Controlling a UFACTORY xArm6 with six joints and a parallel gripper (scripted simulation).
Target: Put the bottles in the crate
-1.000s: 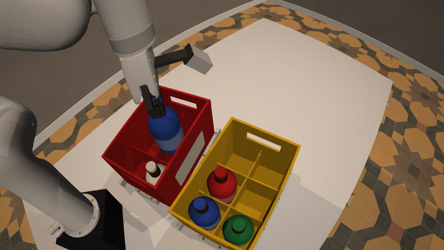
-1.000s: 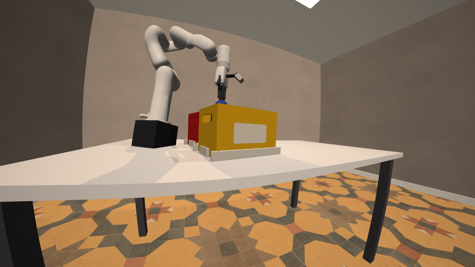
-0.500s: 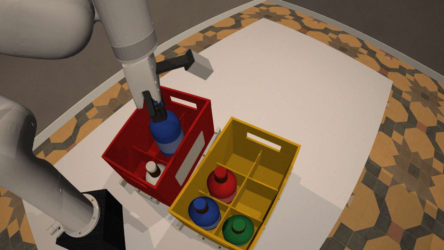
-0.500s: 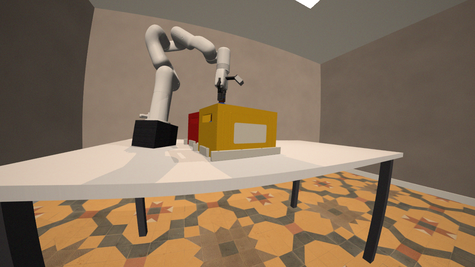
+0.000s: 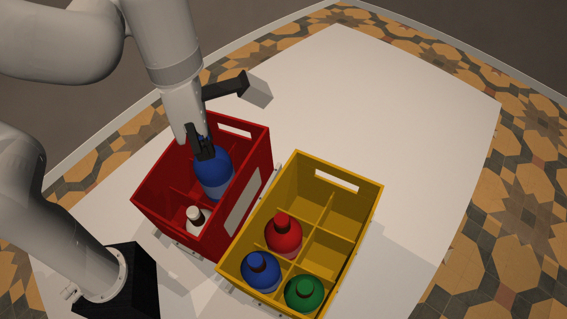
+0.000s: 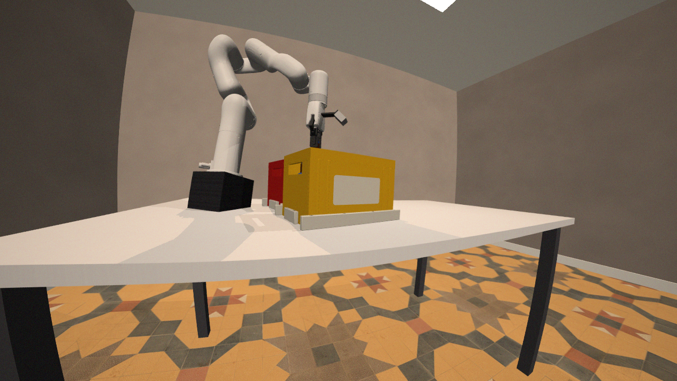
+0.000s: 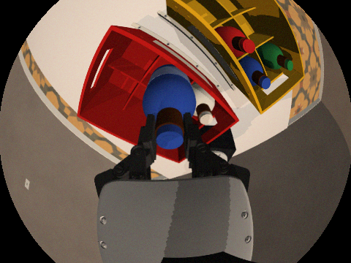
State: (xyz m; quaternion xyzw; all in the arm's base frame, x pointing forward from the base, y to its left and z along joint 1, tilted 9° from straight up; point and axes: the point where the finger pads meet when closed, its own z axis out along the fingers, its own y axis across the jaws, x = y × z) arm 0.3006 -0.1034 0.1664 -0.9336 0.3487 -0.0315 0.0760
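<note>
Now: hand 170 mm above the red crate, 40 mm to the right of it and 10 mm past it. Round my hand: yellow crate: 200 mm to the right, 170 mm below, 10 mm behind; then white bottle: 170 mm below, 90 mm behind, 20 mm to the right; then red bottle: 170 mm below, 160 mm to the right, 10 mm behind.
</note>
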